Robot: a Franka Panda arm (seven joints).
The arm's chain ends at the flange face. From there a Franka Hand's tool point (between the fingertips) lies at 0.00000 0.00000 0.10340 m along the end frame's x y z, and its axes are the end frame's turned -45 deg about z.
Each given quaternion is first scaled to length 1.
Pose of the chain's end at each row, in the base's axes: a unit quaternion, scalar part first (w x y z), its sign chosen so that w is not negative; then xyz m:
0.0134, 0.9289, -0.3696, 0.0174, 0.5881, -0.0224, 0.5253
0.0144, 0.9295, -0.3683, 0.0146, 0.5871, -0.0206, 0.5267
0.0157, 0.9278, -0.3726, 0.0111, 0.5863, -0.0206, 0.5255
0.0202, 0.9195, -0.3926, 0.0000, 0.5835, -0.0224, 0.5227
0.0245, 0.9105, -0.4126, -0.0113, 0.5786, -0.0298, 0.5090
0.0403, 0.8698, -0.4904, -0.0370, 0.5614, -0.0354, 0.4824
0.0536, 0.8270, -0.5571, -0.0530, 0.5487, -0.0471, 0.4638
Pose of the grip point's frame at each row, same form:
0.0190, 0.9997, 0.0140, 0.0109, 0.5904, -0.0263, 0.4220
0.0189, 0.9997, 0.0154, 0.0080, 0.5888, -0.0245, 0.4234
0.0188, 0.9998, 0.0108, 0.0042, 0.5872, -0.0245, 0.4222
0.0187, 0.9997, -0.0108, -0.0077, 0.5819, -0.0262, 0.4194
0.0183, 0.9991, -0.0328, -0.0198, 0.5744, -0.0334, 0.4058
0.0231, 0.9912, -0.1202, -0.0496, 0.5507, -0.0389, 0.3796
0.0292, 0.9773, -0.1982, -0.0695, 0.5335, -0.0502, 0.3616

